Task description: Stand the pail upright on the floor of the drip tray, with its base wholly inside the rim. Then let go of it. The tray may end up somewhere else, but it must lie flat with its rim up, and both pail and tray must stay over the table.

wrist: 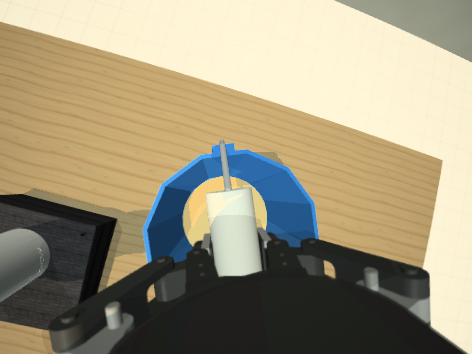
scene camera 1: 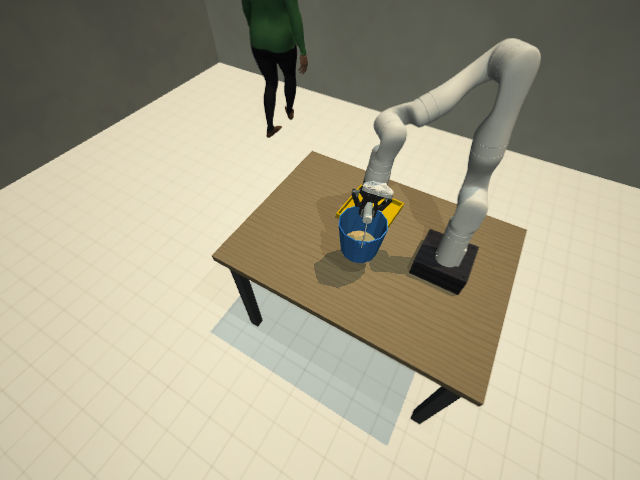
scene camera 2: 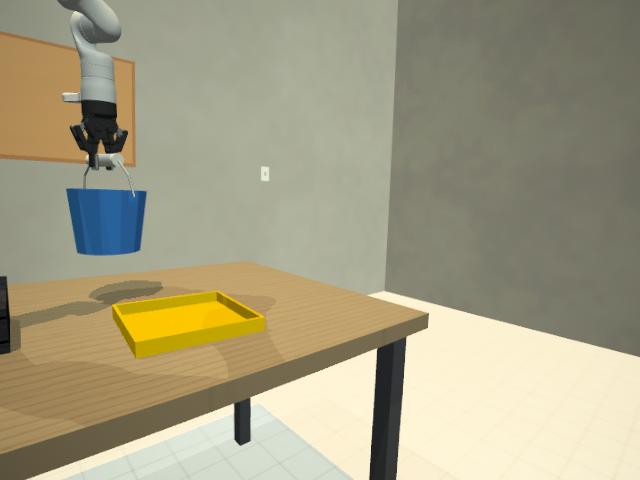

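Where they show: gripper, fingertip midpoint: point(wrist: 234, 242) point(scene camera 1: 366, 216) point(scene camera 2: 102, 170); arm's base, origin of the base link: point(wrist: 22, 254) point(scene camera 1: 446, 258).
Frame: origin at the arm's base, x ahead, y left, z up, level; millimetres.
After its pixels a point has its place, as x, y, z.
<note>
A blue pail point(scene camera 1: 356, 250) @[338, 166, 121] point(scene camera 2: 107, 222) @[308, 13, 106] point(wrist: 290, 200) @[411, 123, 141] hangs upright in the air, its base well above the table. Tan material shows inside it in the wrist view. My gripper point(scene camera 1: 367, 209) @[332, 92, 229] point(scene camera 2: 102, 159) @[332, 92, 229] point(wrist: 234, 242) @[332, 92, 229] is shut on the white grip of the pail's raised wire handle. The yellow drip tray point(scene camera 1: 397, 209) @[231, -284, -86] point(scene camera 2: 199, 338) @[310, -339, -77] lies flat on the table with its rim up. In the scene camera 2 view the pail is behind the tray and to its left, not over it. In the scene camera 1 view the arm and pail hide part of the tray.
The wooden table point(scene camera 1: 413, 330) @[67, 299, -89] point(scene camera 2: 320, 320) @[559, -420, -89] point(wrist: 100, 100) @[65, 308, -89] bears the arm's black base block point(scene camera 1: 439, 276) @[14, 78, -25] point(wrist: 50, 260) @[47, -8, -2], to the right of the pail in the scene camera 1 view. A person point(scene camera 1: 273, 31) in green stands on the floor beyond the table.
</note>
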